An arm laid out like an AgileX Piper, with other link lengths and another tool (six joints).
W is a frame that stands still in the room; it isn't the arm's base.
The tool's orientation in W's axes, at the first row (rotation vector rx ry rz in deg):
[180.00 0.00 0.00]
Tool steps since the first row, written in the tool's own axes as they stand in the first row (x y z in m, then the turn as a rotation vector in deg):
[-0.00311 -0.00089 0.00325 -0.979 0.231 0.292]
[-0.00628 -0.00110 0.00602 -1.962 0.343 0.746]
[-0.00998 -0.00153 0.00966 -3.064 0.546 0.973]
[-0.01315 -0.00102 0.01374 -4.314 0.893 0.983]
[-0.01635 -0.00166 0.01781 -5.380 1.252 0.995]
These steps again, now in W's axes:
[-0.00311 0.00089 -0.00325 -0.979 -0.231 -0.292]
[-0.00628 0.00110 -0.00602 -1.962 -0.343 -0.746]
[-0.00998 0.00153 -0.00966 -3.064 -0.546 -0.973]
[-0.01315 0.00102 -0.01374 -4.314 -0.893 -0.983]
[-0.01635 0.00166 -0.01781 -5.380 -1.252 -0.995]

